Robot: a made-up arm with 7 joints. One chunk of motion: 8 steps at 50 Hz.
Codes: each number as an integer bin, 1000 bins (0 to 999) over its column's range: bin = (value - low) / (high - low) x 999, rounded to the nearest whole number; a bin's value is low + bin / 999 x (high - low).
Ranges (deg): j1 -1.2..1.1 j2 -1..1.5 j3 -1.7..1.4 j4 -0.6..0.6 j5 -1.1..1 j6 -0.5..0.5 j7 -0.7..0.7
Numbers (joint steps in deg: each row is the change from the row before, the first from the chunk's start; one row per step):
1: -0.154 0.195 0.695 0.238 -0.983 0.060 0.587
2: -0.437 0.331 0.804 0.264 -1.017 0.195 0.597
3: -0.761 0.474 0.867 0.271 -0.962 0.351 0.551
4: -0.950 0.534 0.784 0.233 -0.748 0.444 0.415
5: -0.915 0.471 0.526 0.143 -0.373 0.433 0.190
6: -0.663 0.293 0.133 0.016 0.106 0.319 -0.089
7: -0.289 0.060 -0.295 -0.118 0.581 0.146 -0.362
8: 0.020 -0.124 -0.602 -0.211 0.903 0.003 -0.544
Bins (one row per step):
1: 454 478 772 698 56 559 918
2: 331 532 807 719 39 694 926
3: 191 589 827 725 66 850 893
4: 109 613 800 693 167 943 796
5: 124 588 717 619 346 932 635
6: 233 517 591 513 574 818 436
7: 396 424 453 401 800 645 241
8: 530 350 354 324 953 502 111

